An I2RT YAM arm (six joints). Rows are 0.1 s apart.
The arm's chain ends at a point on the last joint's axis. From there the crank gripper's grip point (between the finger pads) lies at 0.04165 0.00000 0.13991 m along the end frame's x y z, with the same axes.
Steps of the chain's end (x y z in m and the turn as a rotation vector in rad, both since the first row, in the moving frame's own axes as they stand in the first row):
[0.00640 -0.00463 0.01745 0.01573 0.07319 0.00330]
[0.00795 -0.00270 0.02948 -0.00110 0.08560 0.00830]
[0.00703 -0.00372 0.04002 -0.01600 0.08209 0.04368]
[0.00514 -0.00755 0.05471 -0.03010 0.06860 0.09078]
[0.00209 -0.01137 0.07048 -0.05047 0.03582 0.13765]
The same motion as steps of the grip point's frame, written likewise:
[0.01652 -0.00665 0.01401 0.01573 0.07319 0.00330]
[0.01976 -0.00215 0.02541 -0.00110 0.08560 0.00830]
[0.01827 0.00056 0.03610 -0.01600 0.08209 0.04368]
[0.01426 0.00082 0.05141 -0.03010 0.06860 0.09078]
[0.00618 0.00168 0.06858 -0.05047 0.03582 0.13765]

